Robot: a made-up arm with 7 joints. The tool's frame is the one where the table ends. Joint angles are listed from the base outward.
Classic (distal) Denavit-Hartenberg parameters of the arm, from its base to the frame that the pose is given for. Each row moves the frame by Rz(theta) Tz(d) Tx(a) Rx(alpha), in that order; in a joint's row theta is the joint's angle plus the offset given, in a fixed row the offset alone. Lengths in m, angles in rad.
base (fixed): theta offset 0, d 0, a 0, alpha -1.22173
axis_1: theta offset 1.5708, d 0, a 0, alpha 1.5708
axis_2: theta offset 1.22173, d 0, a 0, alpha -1.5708
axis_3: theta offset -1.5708, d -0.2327, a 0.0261, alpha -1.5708
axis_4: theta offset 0, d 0, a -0.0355, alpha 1.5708
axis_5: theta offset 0, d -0.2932, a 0, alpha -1.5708
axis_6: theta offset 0, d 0, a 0, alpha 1.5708
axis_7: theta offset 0, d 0, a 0, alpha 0
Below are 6 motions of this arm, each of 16 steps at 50 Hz.
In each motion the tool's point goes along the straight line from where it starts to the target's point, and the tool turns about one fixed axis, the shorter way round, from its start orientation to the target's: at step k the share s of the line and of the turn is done. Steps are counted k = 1, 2, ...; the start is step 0. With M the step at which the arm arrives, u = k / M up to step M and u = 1 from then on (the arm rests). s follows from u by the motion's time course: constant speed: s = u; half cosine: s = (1 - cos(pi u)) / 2; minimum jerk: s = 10 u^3 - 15 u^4 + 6 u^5.
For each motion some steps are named. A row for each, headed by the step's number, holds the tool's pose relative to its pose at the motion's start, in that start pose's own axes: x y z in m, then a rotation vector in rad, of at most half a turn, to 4 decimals.
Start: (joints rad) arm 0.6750 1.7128 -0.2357 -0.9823 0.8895 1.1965 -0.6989
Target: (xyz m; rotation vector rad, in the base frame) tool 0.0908 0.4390 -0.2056 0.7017 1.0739 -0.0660
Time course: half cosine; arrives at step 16
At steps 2, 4, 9, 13, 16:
2: 0.0029 -0.0024 -0.0005 -0.0054 0.0039 0.0079
4: 0.0113 -0.0091 -0.0021 -0.0207 0.0151 0.0302
9: 0.0463 -0.0370 -0.0085 -0.0845 0.0616 0.1233
13: 0.0709 -0.0567 -0.0131 -0.1294 0.0944 0.1890
16: 0.0774 -0.0619 -0.0143 -0.1413 0.1031 0.2064

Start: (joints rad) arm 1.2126 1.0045 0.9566 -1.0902 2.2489 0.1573 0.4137
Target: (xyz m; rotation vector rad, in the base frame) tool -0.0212 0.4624 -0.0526 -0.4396 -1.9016 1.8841
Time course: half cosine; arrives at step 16
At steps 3, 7, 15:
3: -0.0064 -0.0041 -0.0025 -0.0238 0.0087 0.0308
7: -0.0307 -0.0196 -0.0119 -0.1137 0.0417 0.1473
15: -0.0756 -0.0483 -0.0293 -0.2798 0.1025 0.3625

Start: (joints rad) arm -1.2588 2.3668 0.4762 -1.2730 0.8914 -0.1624 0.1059
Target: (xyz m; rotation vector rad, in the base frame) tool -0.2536 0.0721 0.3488 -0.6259 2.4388 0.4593
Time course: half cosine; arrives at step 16
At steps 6, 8, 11, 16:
6: 0.0323 0.0074 0.0008 0.0118 -0.0524 0.1241
8: 0.0523 0.0120 0.0012 0.0191 -0.0849 0.2010
11: 0.0814 0.0187 0.0019 0.0297 -0.1321 0.3126
16: 0.1046 0.0240 0.0025 0.0382 -0.1699 0.4019

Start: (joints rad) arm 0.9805 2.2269 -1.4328 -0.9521 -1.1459 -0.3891 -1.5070
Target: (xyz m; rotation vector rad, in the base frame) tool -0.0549 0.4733 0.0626 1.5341 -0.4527 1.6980
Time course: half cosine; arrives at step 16
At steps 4, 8, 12, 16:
4: -0.0034 -0.0010 0.0022 -0.0177 0.0302 0.0132
8: -0.0115 -0.0035 0.0075 -0.0604 0.1030 0.0450
12: -0.0197 -0.0060 0.0128 -0.1032 0.1759 0.0767
16: -0.0231 -0.0070 0.0150 -0.1209 0.2060 0.0899

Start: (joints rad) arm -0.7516 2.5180 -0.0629 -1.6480 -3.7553 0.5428 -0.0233
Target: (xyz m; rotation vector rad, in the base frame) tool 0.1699 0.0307 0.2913 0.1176 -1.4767 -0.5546
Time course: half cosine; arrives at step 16
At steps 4, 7, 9, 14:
4: -0.0098 -0.0096 -0.0044 -0.0090 0.0236 -0.0474
7: -0.0269 -0.0264 -0.0120 -0.0247 0.0649 -0.1302
9: -0.0400 -0.0393 -0.0178 -0.0367 0.0964 -0.1933
14: -0.0643 -0.0632 -0.0286 -0.0591 0.1551 -0.3111

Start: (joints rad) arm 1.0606 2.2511 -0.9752 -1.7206 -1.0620 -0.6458 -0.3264
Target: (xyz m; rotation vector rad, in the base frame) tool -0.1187 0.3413 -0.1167 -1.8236 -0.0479 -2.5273
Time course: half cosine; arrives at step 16
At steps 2, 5, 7, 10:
2: 0.0015 0.0005 -0.0014 0.0033 -0.0073 -0.0120
5: 0.0089 0.0031 -0.0084 0.0193 -0.0426 -0.0701
7: 0.0162 0.0056 -0.0151 0.0350 -0.0772 -0.1270
10: 0.0278 0.0096 -0.0260 0.0602 -0.1326 -0.2182

